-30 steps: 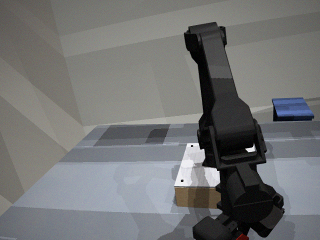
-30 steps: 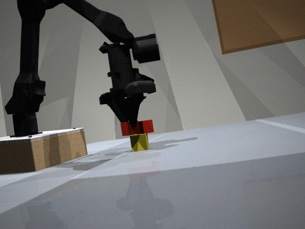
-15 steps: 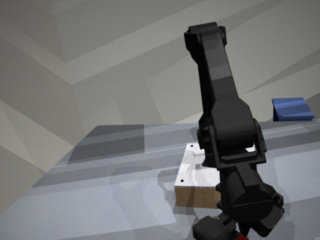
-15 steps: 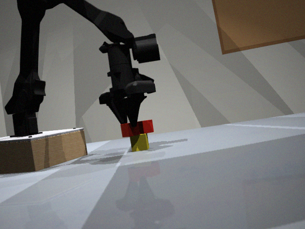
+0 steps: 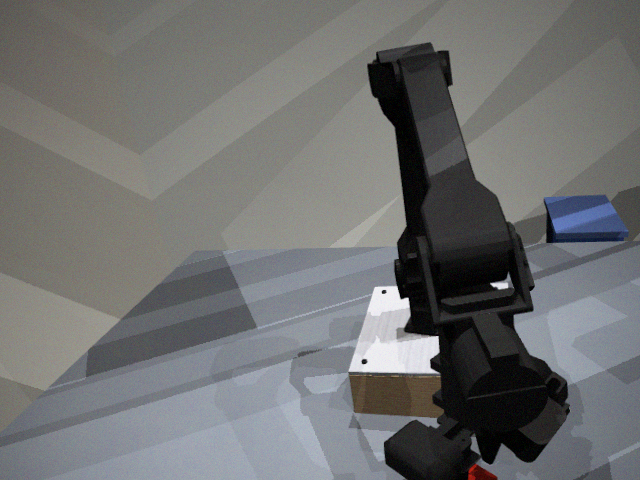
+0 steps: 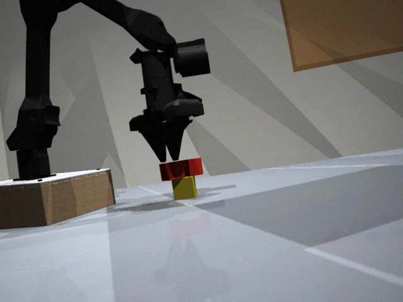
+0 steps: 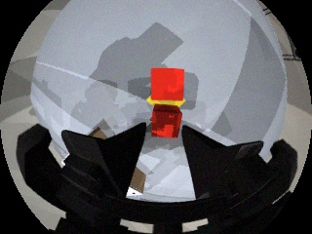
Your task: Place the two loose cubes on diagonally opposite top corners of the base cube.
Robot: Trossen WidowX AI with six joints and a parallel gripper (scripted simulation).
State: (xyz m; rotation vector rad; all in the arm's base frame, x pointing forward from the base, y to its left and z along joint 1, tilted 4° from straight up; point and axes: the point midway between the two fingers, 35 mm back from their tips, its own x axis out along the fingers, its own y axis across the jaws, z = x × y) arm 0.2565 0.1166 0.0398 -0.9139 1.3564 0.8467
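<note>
My gripper tip is now 5 cm above the yellow cube, 2 cm to the right of it and 1 cm short of it.
</note>
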